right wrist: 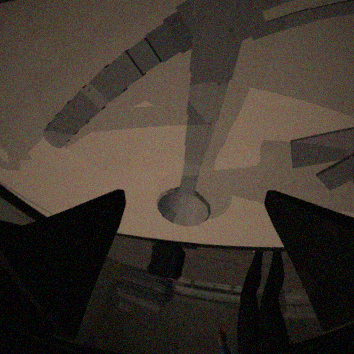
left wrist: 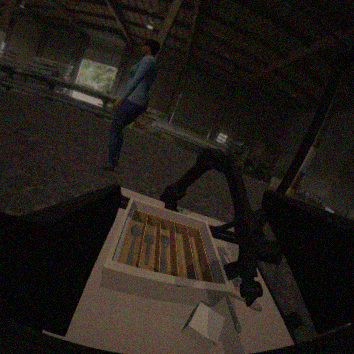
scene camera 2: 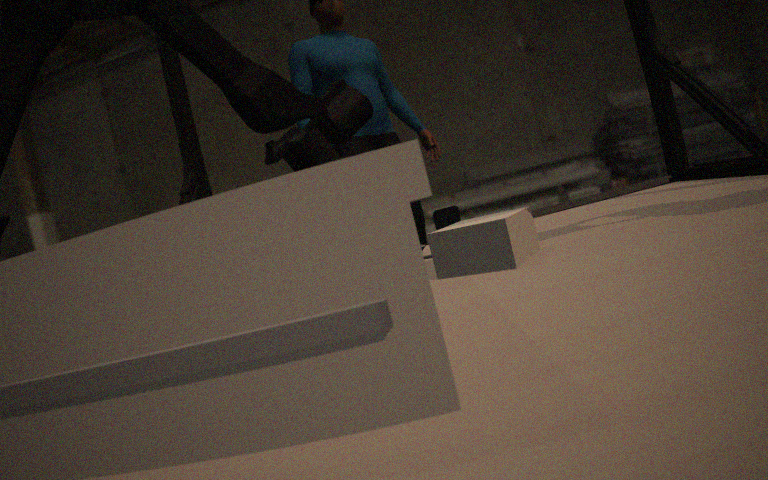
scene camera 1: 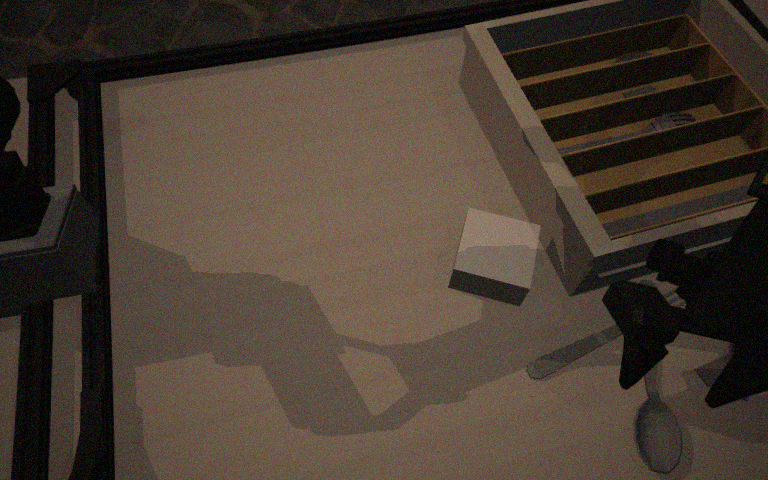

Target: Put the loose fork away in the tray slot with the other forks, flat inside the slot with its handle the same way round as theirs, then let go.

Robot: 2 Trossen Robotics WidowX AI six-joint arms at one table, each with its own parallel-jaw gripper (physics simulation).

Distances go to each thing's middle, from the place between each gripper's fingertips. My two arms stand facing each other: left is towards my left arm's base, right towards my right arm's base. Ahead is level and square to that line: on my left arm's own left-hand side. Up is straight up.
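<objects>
From my right hand, the white box (scene camera 1: 495,258) is 110 mm to the left and 180 mm ahead, and the cutlery tray (scene camera 1: 574,87) is 120 mm to the right, 300 mm ahead and 10 mm above. By its middle, that tray is nearer to my right hand than to my left hand.
Counting from my left hand, you'd find the cutlery tray 340 mm to the right, 100 mm behind and 370 mm below, while the white box is 110 mm to the right, 220 mm behind and 380 mm below. Going by their middles, the box is the nearest to my left hand of the things named here.
</objects>
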